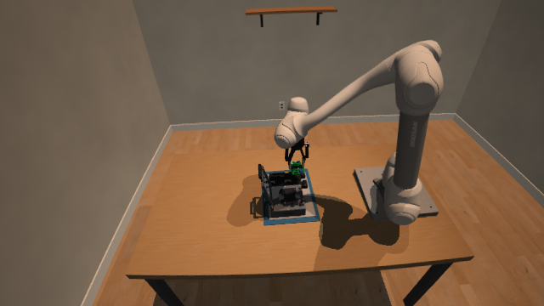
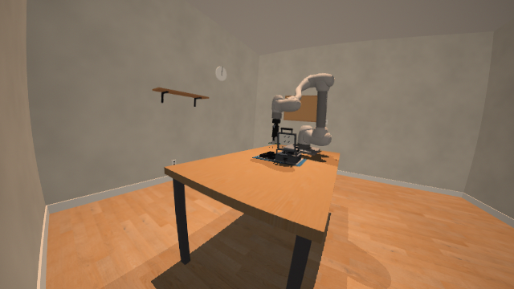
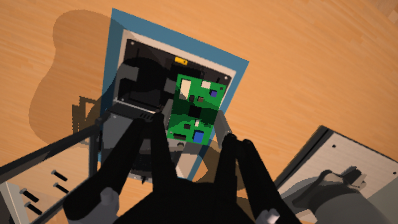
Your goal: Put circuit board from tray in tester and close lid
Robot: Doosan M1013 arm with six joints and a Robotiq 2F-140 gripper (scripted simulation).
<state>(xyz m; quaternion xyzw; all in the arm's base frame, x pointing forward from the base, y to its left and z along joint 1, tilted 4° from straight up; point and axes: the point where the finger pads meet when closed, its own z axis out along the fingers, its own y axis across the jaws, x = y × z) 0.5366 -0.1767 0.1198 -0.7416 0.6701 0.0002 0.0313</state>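
Now: hand 20 mm above the green circuit board. The rest, counted from my hand: dark block (230 mm to the left, 50 mm below); tester lid (190 mm ahead, 170 mm to the left, 40 mm above).
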